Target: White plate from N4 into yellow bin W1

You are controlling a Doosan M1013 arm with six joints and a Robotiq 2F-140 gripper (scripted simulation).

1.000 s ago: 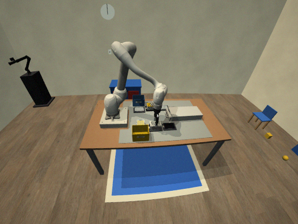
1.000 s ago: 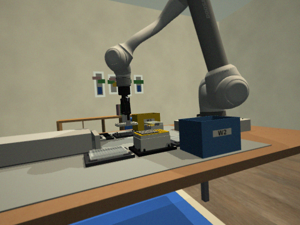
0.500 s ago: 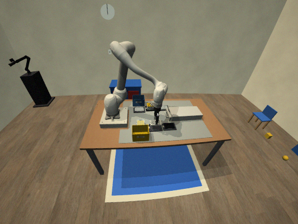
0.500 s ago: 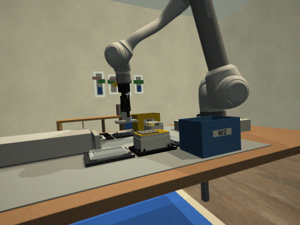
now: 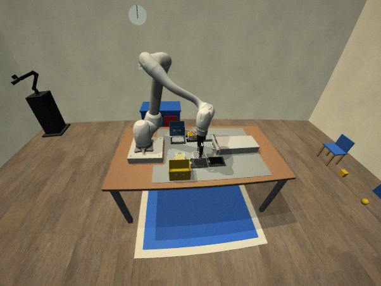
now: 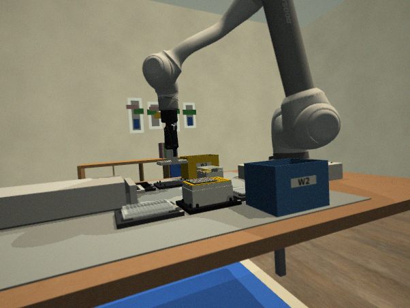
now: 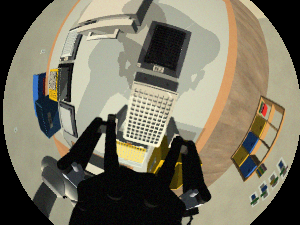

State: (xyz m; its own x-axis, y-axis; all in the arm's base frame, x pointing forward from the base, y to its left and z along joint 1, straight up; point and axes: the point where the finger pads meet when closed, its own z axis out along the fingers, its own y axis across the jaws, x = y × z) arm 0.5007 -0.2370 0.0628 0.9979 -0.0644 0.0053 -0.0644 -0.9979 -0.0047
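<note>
The yellow bin W1 lies 19 cm behind my hand, 11 cm to the right of it and 9 cm below it. Also, from my hand: yellow-topped tip box: 38 cm to the left, 7 cm below, 2 cm ahead; then long grey box: 39 cm ahead, 17 cm to the left, 9 cm below; then blue bin W2: 53 cm to the left, 14 cm behind, 9 cm below.
</note>
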